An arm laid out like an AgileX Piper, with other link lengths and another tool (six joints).
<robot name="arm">
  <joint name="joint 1" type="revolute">
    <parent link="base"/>
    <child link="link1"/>
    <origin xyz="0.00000 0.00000 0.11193"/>
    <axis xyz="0 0 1"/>
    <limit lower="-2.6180" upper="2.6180"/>
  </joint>
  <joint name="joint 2" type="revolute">
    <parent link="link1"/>
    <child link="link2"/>
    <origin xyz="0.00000 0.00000 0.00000" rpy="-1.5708 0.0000 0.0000"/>
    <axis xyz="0 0 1"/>
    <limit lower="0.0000" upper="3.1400"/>
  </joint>
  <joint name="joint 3" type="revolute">
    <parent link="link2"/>
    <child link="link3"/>
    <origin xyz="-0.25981 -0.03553 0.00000"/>
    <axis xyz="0 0 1"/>
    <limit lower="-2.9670" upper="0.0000"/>
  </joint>
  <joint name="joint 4" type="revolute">
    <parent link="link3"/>
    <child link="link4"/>
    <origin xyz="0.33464 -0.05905 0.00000" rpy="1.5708 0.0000 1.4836"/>
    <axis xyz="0 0 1"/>
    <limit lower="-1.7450" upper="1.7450"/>
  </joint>
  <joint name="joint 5" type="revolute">
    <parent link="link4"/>
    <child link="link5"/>
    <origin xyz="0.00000 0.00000 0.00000" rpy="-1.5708 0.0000 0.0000"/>
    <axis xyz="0 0 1"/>
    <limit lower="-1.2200" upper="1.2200"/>
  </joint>
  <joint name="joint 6" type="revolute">
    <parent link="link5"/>
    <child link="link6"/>
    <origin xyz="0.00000 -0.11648 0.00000" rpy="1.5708 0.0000 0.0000"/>
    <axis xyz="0 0 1"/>
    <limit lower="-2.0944" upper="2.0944"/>
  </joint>
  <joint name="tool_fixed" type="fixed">
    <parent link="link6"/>
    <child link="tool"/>
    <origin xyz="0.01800 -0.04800 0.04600" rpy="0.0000 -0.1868 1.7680"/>
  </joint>
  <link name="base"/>
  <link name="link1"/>
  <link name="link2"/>
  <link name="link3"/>
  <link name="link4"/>
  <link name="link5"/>
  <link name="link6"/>
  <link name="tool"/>
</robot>
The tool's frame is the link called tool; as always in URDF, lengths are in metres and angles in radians.
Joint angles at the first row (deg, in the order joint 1, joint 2, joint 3, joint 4, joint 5, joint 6):
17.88 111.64 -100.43 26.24 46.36 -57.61
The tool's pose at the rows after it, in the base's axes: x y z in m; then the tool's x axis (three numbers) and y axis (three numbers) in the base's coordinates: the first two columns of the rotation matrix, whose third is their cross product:
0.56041 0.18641 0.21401 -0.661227 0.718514 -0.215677 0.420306 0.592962 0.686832
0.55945 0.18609 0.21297 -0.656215 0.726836 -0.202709 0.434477 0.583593 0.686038
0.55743 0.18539 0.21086 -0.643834 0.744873 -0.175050 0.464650 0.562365 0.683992
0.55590 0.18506 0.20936 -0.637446 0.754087 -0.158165 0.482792 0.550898 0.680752
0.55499 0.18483 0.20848 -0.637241 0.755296 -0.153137 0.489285 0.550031 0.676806
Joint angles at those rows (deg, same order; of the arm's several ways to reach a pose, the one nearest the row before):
17.88 111.64 -100.36 25.99 46.35 -57.21
17.88 111.64 -100.36 25.99 46.59 -56.25
17.88 111.64 -100.36 25.99 47.03 -54.16
17.88 111.64 -100.36 25.99 47.45 -52.96
17.88 111.64 -100.36 25.89 47.80 -52.58

